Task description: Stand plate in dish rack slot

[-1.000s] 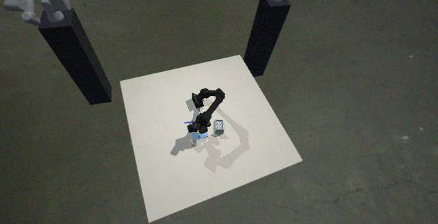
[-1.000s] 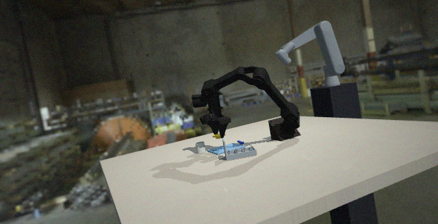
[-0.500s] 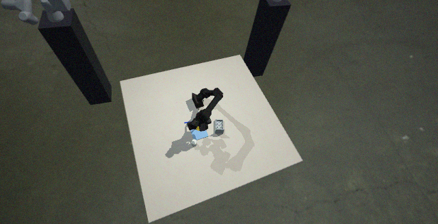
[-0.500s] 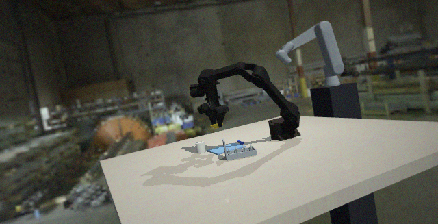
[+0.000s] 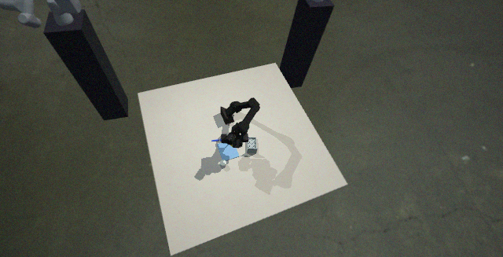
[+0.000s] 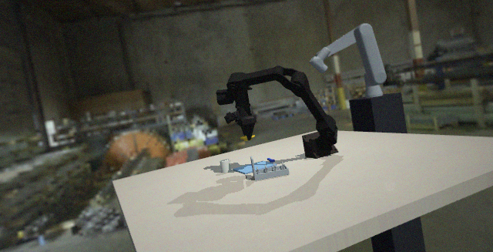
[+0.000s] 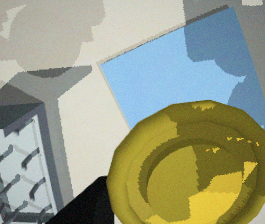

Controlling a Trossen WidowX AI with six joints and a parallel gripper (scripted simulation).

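The grey dish rack is 150 mm to the left of my gripper tip, 110 mm below it and 20 mm behind it. From my gripper tip the other things lie so: small white cup (110 mm below, 100 mm to the right, 90 mm ahead); then light blue mat (130 mm below, 40 mm to the right, 20 mm behind); then yellow plate (10 mm above).
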